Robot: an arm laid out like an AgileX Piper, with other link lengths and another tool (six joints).
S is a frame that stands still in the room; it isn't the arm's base.
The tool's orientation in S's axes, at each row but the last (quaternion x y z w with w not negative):
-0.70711, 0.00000, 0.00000, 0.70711
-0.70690, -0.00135, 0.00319, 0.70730
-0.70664, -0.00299, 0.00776, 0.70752
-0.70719, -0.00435, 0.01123, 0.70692
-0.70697, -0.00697, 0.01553, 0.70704
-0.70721, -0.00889, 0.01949, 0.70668
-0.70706, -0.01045, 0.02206, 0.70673
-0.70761, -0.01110, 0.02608, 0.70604
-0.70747, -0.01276, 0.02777, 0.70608
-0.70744, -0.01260, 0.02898, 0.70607
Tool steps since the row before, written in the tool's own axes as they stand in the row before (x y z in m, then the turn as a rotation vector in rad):
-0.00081, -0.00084, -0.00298, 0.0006, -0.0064, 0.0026
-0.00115, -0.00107, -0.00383, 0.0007, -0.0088, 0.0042
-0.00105, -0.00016, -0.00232, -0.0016, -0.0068, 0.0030
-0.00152, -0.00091, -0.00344, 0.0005, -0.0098, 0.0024
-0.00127, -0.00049, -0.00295, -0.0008, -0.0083, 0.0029
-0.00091, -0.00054, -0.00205, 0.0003, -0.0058, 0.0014
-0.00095, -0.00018, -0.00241, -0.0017, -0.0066, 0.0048
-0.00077, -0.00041, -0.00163, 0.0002, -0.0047, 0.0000
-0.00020, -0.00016, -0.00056, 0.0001, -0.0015, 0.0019
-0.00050, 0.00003, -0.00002, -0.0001, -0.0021, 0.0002
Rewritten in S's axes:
-0.00081, -0.00298, 0.00084, 0.0006, 0.0026, 0.0064
-0.00112, -0.00384, 0.00107, 0.0007, 0.0042, 0.0088
-0.00101, -0.00234, 0.00016, -0.0016, 0.0030, 0.0068
-0.00143, -0.00347, 0.00093, 0.0005, 0.0024, 0.0098
-0.00117, -0.00299, 0.00050, -0.0008, 0.0029, 0.0083
-0.00082, -0.00208, 0.00055, 0.0003, 0.0014, 0.0058
-0.00084, -0.00245, 0.00020, -0.0018, 0.0047, 0.0066
-0.00067, -0.00167, 0.00043, 0.0003, 0.0000, 0.0047
-0.00016, -0.00057, 0.00016, 0.0000, 0.0019, 0.0015
-0.00050, -0.00005, -0.00002, -0.0001, 0.0002, 0.0021

